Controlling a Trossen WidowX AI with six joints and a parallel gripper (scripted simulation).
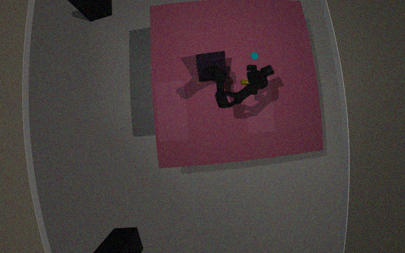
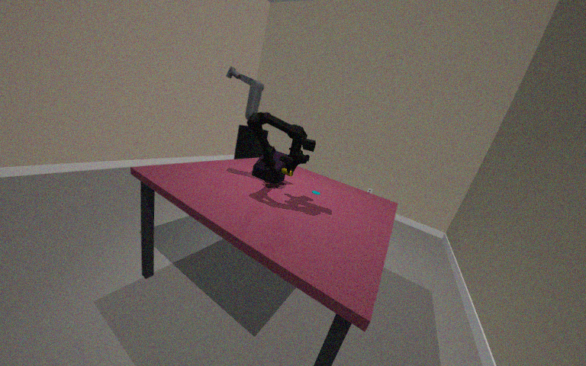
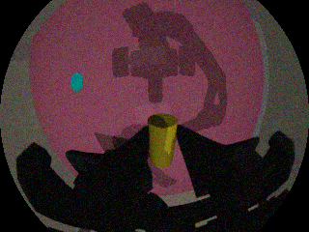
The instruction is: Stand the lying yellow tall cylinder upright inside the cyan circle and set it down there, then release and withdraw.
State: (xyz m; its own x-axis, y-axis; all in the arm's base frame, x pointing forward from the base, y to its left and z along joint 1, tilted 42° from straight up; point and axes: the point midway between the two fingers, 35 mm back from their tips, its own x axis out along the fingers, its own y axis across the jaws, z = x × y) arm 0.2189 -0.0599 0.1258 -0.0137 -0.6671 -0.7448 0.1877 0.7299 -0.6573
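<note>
Right now my gripper tip is 130 mm short of the cyan circle, 230 mm to the right of it and 130 mm above it. Round my gripper tip: yellow tall cylinder: 20 mm behind.
</note>
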